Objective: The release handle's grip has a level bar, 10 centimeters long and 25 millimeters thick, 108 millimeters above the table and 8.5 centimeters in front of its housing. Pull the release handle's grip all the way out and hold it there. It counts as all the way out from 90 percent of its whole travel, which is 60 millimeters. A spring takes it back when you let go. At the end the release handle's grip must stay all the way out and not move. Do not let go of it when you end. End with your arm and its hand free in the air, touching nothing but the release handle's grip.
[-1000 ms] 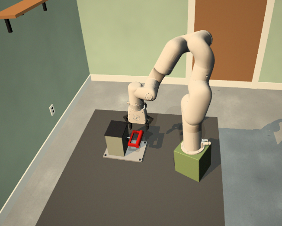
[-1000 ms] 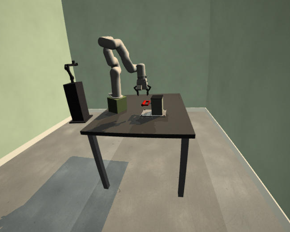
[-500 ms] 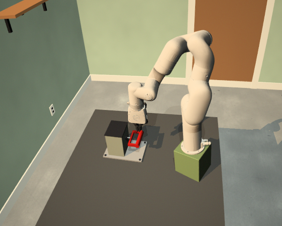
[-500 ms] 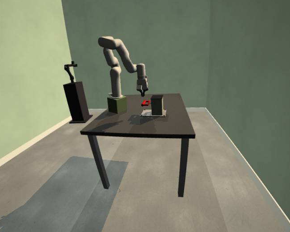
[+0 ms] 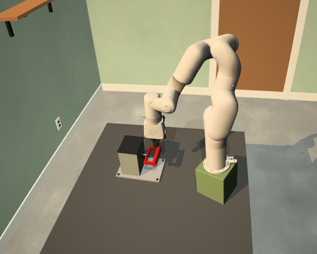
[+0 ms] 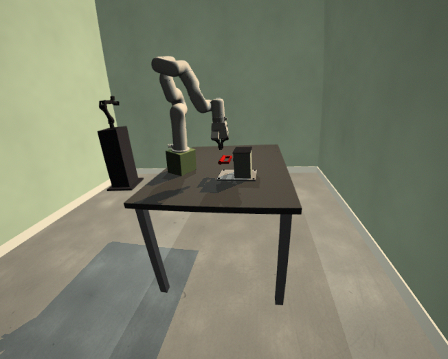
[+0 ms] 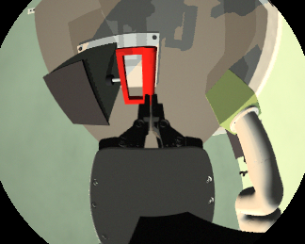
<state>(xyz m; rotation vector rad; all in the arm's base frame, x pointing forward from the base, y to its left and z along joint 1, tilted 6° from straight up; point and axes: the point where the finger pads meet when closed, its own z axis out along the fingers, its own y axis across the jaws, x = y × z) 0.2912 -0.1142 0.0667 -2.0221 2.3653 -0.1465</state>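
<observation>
Right now my hand is 190 mm above the grey baseplate, 100 mm short of it and 20 mm to the left of it.
</observation>
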